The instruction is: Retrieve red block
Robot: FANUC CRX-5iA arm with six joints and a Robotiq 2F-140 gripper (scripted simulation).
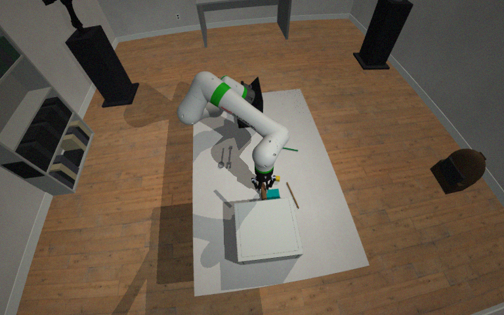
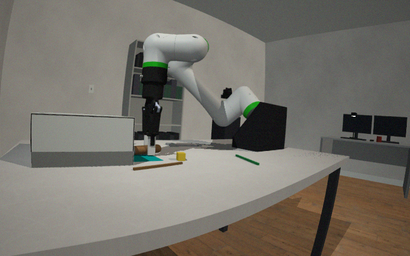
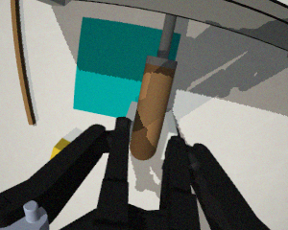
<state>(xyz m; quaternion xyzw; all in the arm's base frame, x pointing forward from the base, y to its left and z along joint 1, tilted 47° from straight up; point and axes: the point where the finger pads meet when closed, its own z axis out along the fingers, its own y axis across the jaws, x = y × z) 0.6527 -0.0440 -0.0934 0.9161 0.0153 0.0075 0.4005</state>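
Right now the teal square is 40 mm ahead of my hand, 40 mm to the left of it and 40 mm below it. Also, from my hand: red block 220 mm ahead, 40 mm to the left, 20 mm below; tool 140 mm ahead, 40 mm to the left, 20 mm below; yellow cube 80 mm behind, 100 mm to the left, 20 mm below.
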